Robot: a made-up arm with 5 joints. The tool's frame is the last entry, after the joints.
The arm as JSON. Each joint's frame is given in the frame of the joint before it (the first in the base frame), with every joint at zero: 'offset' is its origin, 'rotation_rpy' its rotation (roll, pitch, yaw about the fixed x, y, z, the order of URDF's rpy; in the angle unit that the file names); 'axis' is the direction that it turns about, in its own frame. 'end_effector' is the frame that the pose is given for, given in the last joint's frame.
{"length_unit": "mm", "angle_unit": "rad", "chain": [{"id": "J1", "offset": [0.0, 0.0, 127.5], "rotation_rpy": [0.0, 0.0, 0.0], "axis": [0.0, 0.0, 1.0]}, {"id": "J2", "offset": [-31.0, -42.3, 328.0], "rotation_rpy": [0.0, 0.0, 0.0], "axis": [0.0, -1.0, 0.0]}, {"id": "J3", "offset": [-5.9, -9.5, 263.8], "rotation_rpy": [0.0, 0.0, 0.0], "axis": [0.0, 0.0, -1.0]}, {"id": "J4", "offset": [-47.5, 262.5, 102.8], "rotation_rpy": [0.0, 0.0, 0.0], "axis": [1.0, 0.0, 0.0]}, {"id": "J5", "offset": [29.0, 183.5, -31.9], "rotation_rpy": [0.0, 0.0, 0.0], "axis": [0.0, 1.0, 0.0]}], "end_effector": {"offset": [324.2, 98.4, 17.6], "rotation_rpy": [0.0, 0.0, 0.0]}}
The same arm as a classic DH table. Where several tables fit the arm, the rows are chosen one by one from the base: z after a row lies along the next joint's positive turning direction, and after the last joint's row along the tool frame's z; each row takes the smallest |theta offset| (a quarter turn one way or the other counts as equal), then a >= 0, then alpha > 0; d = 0 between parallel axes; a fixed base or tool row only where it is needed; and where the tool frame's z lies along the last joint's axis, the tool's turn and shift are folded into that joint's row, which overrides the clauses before.
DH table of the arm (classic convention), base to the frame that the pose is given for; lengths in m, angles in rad. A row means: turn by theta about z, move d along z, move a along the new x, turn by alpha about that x. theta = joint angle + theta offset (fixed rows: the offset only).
J1: a -0.031  alpha 1.5708  d 0.4555  theta0 0
J2: a -0.0059  alpha 1.5708  d 0.0518  theta0 0
J3: a 0.2625  alpha -1.5708  d -0.3666  theta0 -1.5708
J4: a 0.0319  alpha -1.5708  d -0.0185  theta0 -1.5708
J5: a 0.3242  alpha 1.5708  d 0.2819  theta0 -1.5708
tool (fixed): a 0  alpha 0  d 0.0176  theta0 0

